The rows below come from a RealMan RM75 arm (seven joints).
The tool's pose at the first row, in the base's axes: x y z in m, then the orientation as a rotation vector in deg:
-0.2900 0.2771 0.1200 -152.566 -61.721 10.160
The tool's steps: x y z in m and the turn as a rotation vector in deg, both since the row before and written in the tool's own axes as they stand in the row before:
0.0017 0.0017 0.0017 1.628 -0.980 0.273
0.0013 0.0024 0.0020 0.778 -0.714 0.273
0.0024 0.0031 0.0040 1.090 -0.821 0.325
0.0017 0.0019 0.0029 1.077 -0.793 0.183
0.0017 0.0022 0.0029 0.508 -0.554 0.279
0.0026 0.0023 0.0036 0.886 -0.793 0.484
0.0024 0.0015 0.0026 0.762 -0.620 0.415
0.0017 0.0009 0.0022 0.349 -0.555 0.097
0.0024 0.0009 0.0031 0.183 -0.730 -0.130
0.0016 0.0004 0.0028 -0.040 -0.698 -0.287
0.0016 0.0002 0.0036 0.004 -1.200 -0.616
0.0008 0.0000 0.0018 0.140 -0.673 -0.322
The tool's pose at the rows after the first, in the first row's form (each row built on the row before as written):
-0.2880 0.2774 0.1179 -151.462 -61.056 12.325
-0.2860 0.2771 0.1152 -151.048 -60.627 13.710
-0.2833 0.2775 0.1103 -150.392 -60.039 15.385
-0.2817 0.2780 0.1068 -149.645 -59.625 16.973
-0.2800 0.2783 0.1032 -149.422 -59.241 18.003
-0.2778 0.2793 0.0988 -149.001 -58.515 19.559
-0.2760 0.2805 0.0956 -148.621 -57.869 20.807
-0.2750 0.2815 0.0930 -148.407 -57.780 21.714
-0.2739 0.2832 0.0895 -148.210 -58.107 22.728
-0.2736 0.2846 0.0866 -148.107 -58.720 23.570
-0.2737 0.2863 0.0830 -147.776 -59.891 25.018
-0.2739 0.2872 0.0813 -147.476 -60.450 25.893

